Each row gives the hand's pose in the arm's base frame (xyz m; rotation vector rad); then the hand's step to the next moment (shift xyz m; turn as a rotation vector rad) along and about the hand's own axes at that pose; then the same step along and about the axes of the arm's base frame.
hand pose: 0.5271 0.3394 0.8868 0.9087 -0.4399 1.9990
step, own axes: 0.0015 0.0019 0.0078 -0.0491 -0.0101 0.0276
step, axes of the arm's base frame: 0.0013 -0.0049 0.0064 0.0377 -0.0390 -0.0182
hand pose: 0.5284 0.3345 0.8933 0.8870 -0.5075 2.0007
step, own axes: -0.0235 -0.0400 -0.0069 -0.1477 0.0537 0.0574
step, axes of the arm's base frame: 0.0396 0.0132 -0.0214 0.0326 -0.1468 -0.0734
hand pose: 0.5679 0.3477 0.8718 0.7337 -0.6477 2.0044
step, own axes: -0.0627 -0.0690 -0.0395 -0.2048 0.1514 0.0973
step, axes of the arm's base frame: 0.0773 0.0249 -0.0604 -0.0170 -0.2523 -0.1019
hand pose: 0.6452 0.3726 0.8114 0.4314 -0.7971 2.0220
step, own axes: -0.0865 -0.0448 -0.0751 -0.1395 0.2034 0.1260
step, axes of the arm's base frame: 0.0847 0.0154 -0.0879 -0.0961 -0.2521 -0.0628
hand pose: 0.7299 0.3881 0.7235 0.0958 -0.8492 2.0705
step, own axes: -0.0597 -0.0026 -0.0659 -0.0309 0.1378 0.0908
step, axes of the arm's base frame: 0.0542 -0.0011 -0.0705 -0.1056 -0.1296 -0.0154
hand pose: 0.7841 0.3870 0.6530 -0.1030 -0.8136 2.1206
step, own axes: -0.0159 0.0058 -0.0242 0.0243 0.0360 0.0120
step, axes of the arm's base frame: 0.0145 -0.0018 -0.0256 -0.0444 -0.0039 -0.0067
